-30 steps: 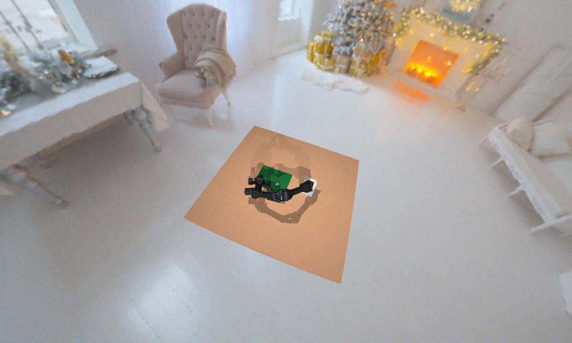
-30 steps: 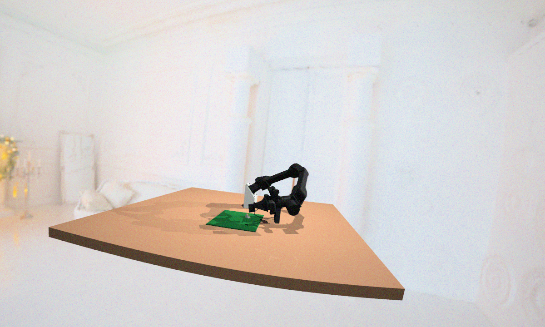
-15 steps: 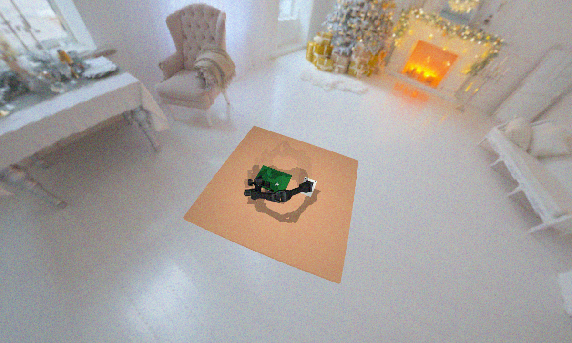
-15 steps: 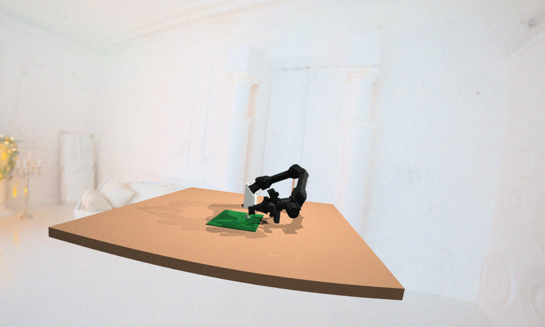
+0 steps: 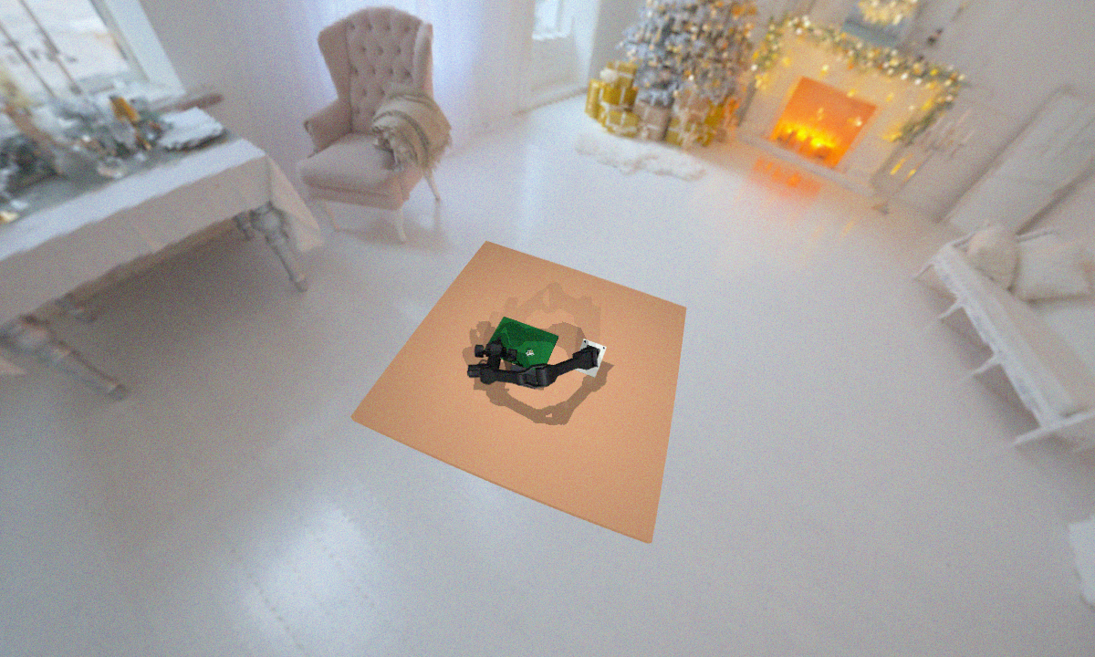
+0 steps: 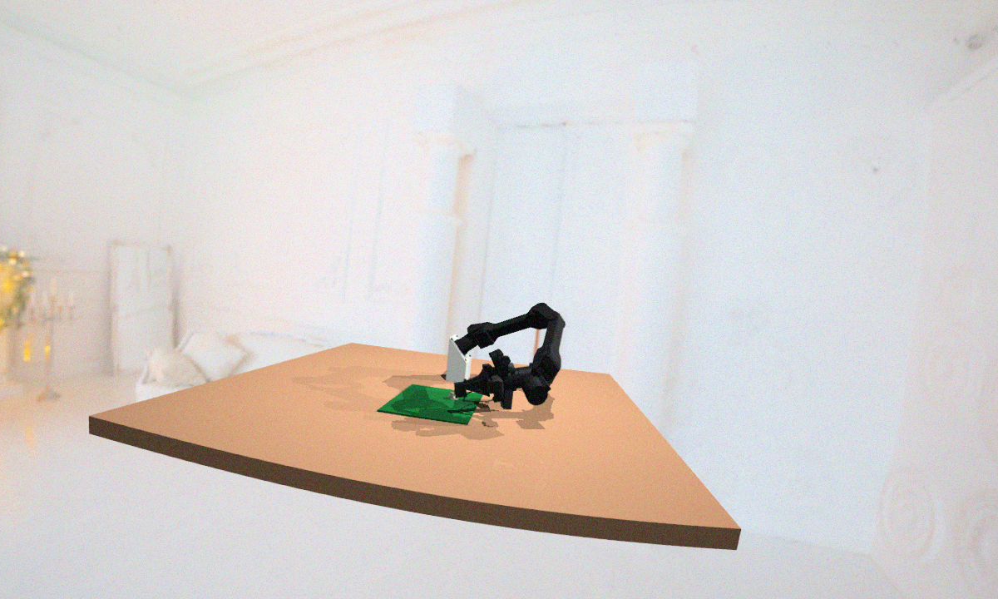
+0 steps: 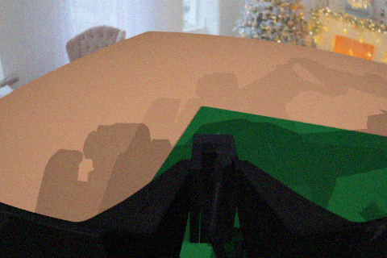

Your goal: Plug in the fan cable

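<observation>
Now: gripper tip 10 cm above the green board, 9 cm to the left of it and 9 cm past it. Round my gripper tip: dark plug 1 cm below; then black fan 18 cm behind, 11 cm to the left, 2 cm below.
</observation>
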